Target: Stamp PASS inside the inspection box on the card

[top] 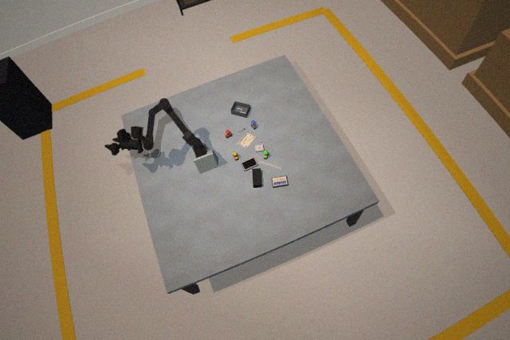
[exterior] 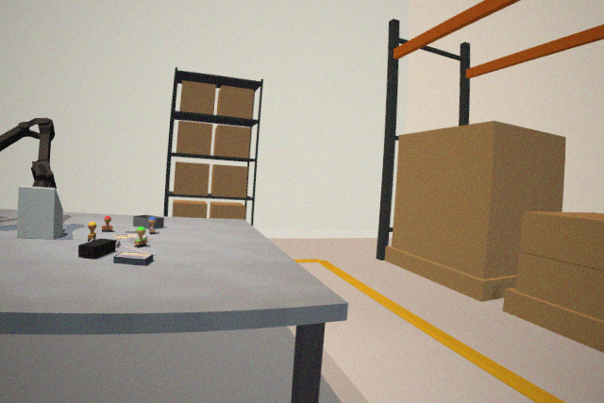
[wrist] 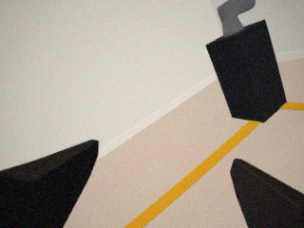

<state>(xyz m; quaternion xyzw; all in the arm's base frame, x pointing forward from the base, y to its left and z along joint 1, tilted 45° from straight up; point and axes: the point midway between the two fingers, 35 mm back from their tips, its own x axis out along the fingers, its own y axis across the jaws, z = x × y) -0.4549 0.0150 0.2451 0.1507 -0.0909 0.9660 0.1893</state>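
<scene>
My gripper tip is now 86 cm short of the green-knobbed stamp, 28 cm to the left of it and 27 cm above it. From my gripper tip the other things lie so: red stamp: 69 cm ahead, 27 cm below, 5 cm to the right; yellow stamp: 68 cm ahead, 27 cm below, 22 cm to the right; card: 79 cm ahead, 29 cm below, 13 cm to the right.
</scene>
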